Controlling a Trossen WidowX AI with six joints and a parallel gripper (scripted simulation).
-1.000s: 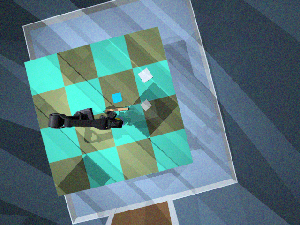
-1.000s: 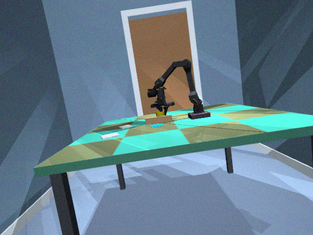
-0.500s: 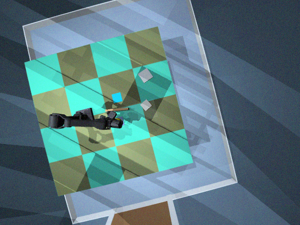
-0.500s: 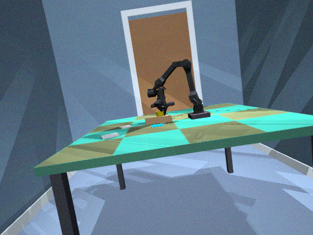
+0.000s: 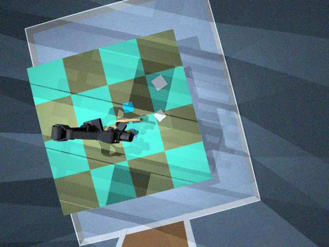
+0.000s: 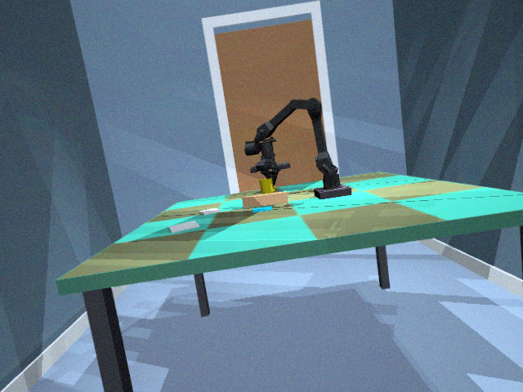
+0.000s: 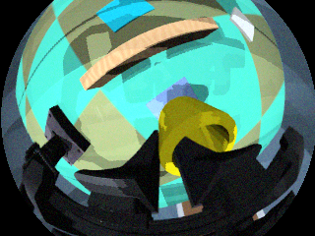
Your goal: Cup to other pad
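My gripper tip is now 6 cm short of the low wooden wall, 8 cm to the right of it and 6 cm above it. Round my gripper tip: lilac pad 3 cm ahead, 2 cm to the right, 8 cm below; then yellow cup 2 cm ahead, 2 cm to the right.
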